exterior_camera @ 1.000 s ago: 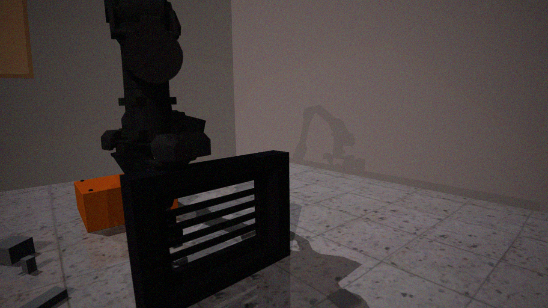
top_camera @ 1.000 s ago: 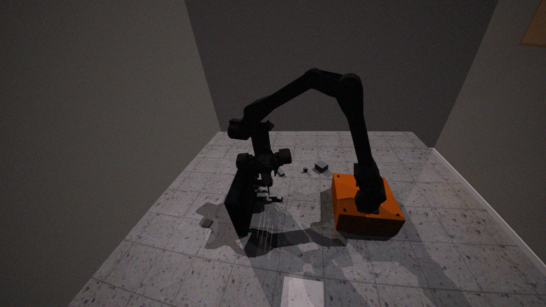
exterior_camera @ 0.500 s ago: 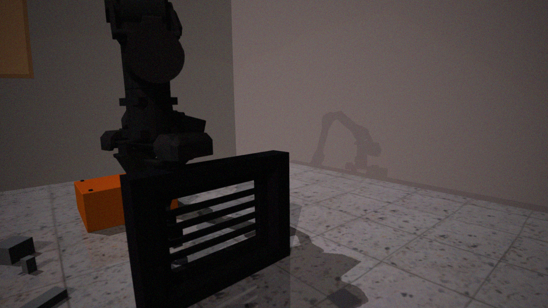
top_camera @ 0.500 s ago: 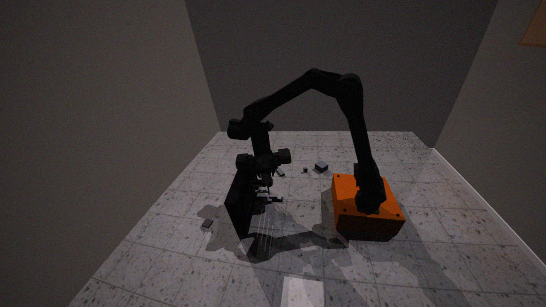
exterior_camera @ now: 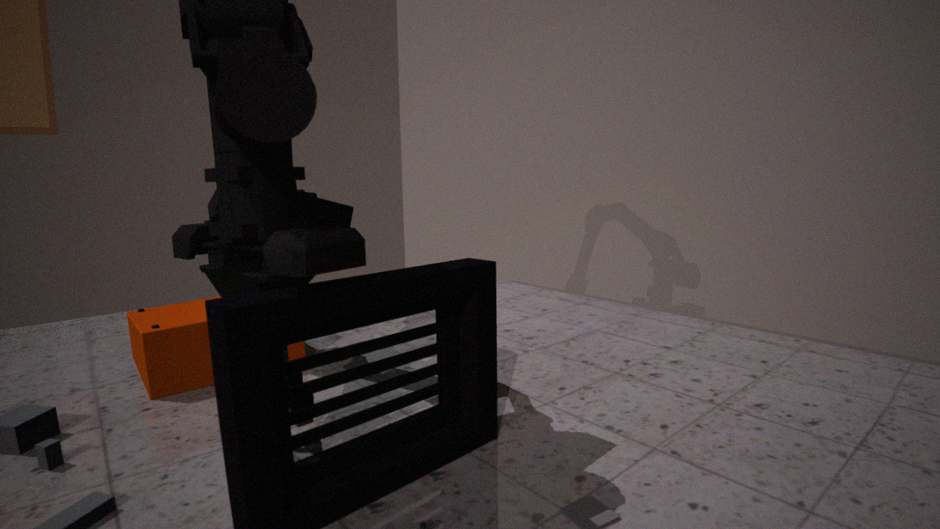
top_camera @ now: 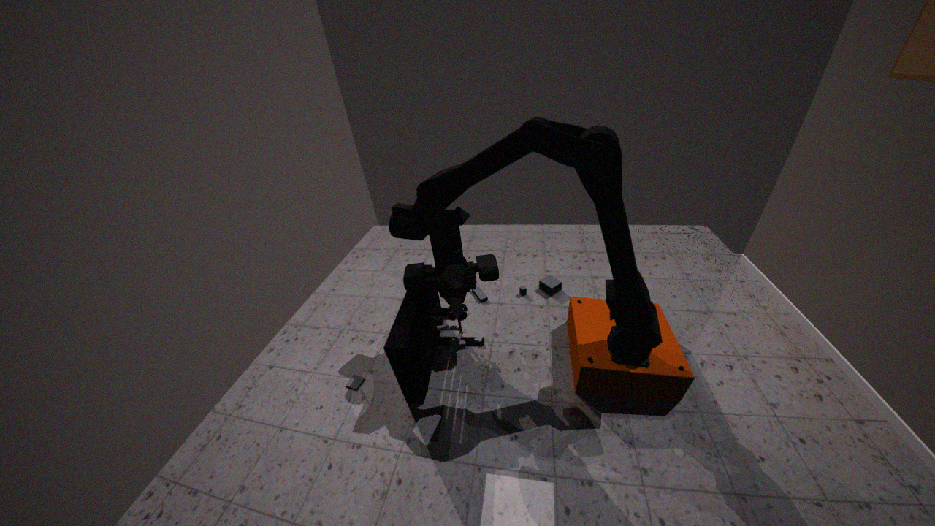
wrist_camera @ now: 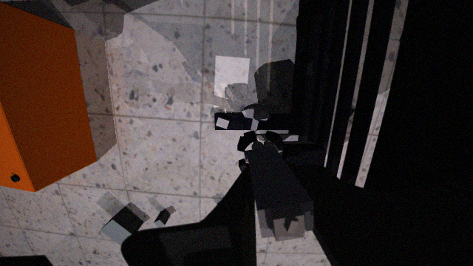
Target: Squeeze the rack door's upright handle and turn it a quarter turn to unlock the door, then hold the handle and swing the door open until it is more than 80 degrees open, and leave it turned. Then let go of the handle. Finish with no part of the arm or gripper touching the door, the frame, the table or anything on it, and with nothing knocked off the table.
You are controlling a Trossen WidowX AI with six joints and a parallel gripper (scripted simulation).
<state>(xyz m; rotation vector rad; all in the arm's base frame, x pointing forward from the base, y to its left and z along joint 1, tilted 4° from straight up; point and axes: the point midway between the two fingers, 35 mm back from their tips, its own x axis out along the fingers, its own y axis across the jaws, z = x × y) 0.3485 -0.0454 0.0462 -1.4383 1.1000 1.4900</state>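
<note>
My gripper tip is 1 cm to the right of the grey handle and 2 cm above it. The rest, counted from my gripper tip: grey bar (1 cm behind, 15 cm to the right, 11 cm below); flat grey plate (19 cm ahead, 17 cm to the left, 11 cm below).
</note>
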